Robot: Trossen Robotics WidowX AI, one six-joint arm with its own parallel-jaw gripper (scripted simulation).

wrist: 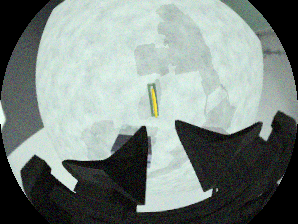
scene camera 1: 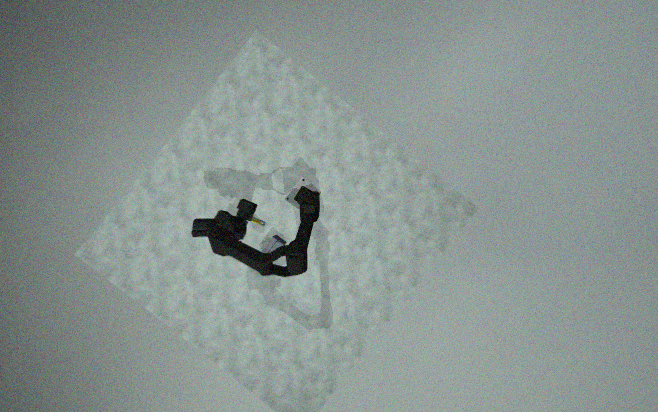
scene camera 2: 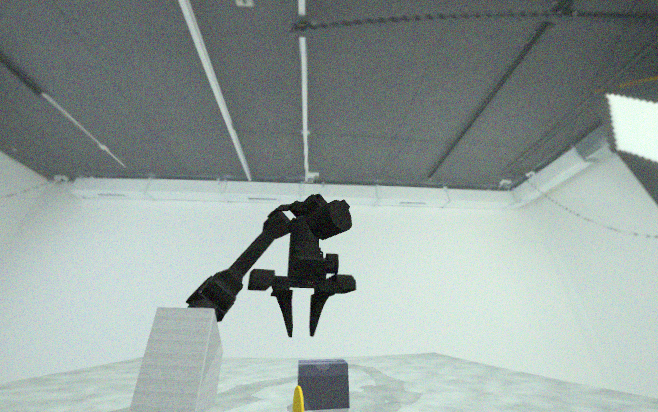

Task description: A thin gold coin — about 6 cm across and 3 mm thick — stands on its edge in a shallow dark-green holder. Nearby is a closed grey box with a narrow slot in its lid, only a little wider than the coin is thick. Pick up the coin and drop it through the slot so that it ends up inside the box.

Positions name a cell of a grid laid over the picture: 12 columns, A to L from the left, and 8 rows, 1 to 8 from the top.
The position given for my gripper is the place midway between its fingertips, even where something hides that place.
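My gripper (scene camera 2: F7). Gripper again (wrist: G5).
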